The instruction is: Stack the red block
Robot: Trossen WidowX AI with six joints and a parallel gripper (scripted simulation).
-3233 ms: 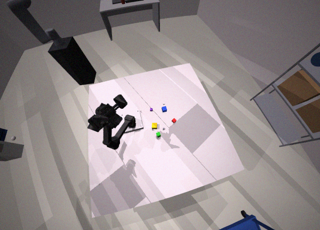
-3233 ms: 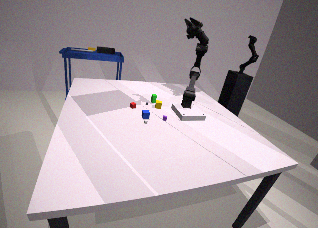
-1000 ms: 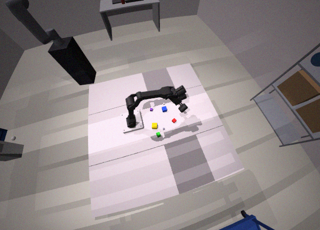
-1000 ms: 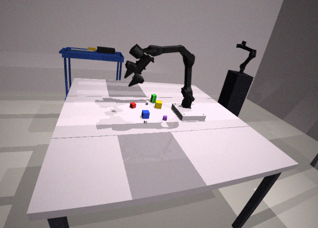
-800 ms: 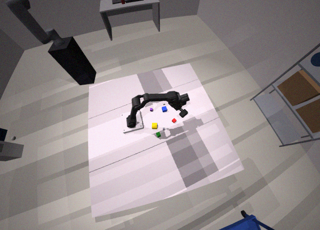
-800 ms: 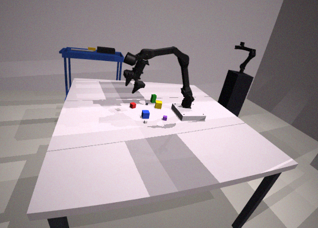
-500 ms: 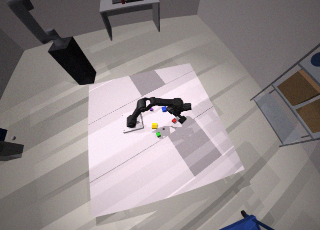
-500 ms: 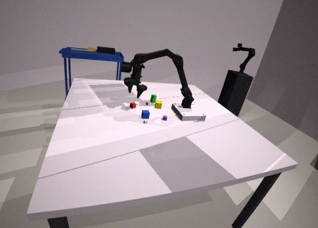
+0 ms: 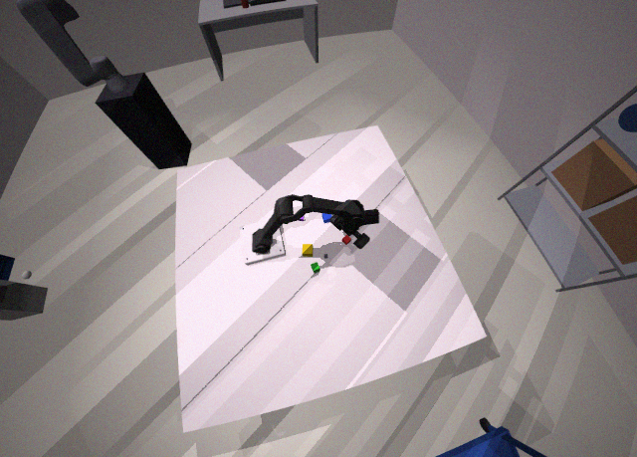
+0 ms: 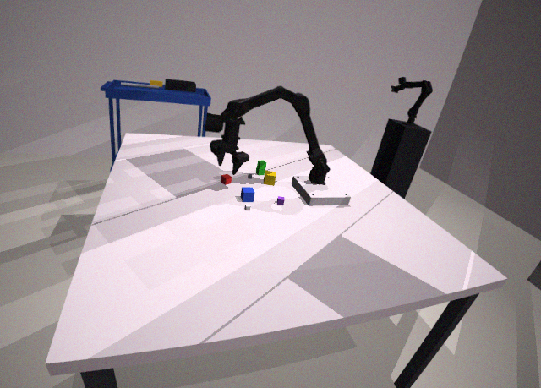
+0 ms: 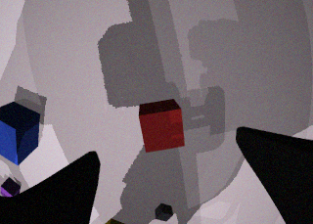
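Right now the red block is 4 cm below my gripper tip. Round my gripper tip: yellow block 19 cm behind, 3 cm to the right, 3 cm below; then small purple block 21 cm behind, 14 cm to the left, 5 cm below; then blue block 13 cm to the left, 8 cm behind, 4 cm below.
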